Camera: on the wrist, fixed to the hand. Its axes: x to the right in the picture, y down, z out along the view.
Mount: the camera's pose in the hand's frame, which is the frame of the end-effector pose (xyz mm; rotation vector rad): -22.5 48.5 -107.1 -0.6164 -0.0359 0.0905
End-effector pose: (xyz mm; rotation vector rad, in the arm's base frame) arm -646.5 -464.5 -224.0 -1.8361 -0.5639 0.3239
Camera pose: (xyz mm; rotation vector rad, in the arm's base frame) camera -603.2 -575.5 -235.5 -2.4584 -0.6537 0.2592
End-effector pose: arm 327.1 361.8 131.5 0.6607 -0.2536 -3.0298
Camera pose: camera 391.9 299.1 52.7 0.5160 0.6074 -2.7879
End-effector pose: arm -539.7 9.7 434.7 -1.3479 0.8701 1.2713
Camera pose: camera -566.8 -106.9 435.8 -1.7650 0.5302 1.7134
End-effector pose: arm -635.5 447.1 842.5 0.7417 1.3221 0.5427
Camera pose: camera -742.0 481.2 885.2 0.2972 1.0073 0.9486
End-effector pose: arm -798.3 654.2 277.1 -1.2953 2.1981 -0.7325
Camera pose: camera -887.8 715.7 327.4 -1.4466 2.5330 0.0232
